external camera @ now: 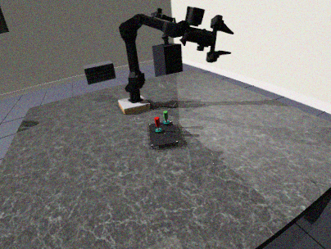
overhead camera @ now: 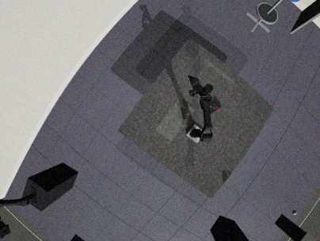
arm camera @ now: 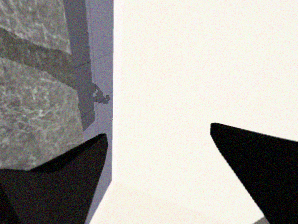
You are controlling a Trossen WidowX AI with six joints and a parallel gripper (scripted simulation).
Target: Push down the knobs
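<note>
My gripper tip is 33 cm to the left of the green knob, 24 cm above it and 6 cm past it. The rest, counted from my gripper tip: red knob: 39 cm to the right, 24 cm below, 3 cm behind.
</note>
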